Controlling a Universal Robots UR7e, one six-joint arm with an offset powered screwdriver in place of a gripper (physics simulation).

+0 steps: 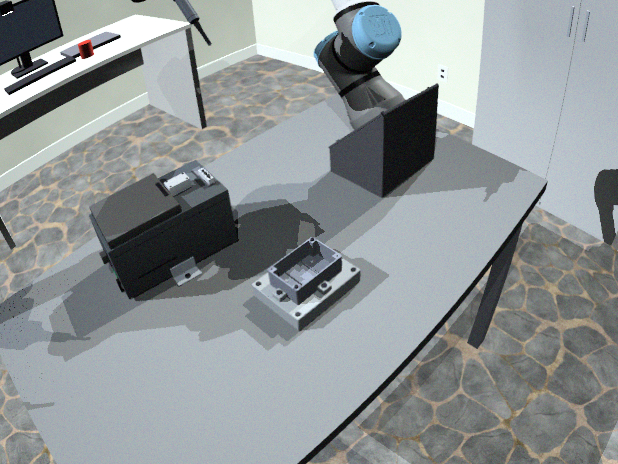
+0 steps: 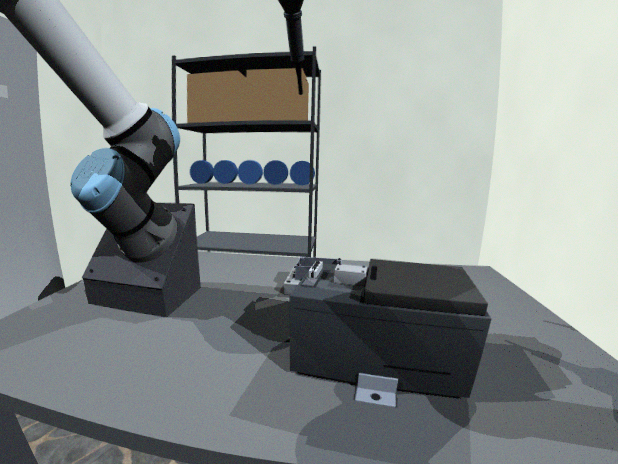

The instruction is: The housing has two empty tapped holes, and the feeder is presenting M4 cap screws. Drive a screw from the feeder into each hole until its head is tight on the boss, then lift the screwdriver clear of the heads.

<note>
In view: a dark feeder (image 2: 340,347) and a pale fixture plate (image 1: 314,305).
The dark feeder also shows in image 1 (image 1: 199,236).
</note>
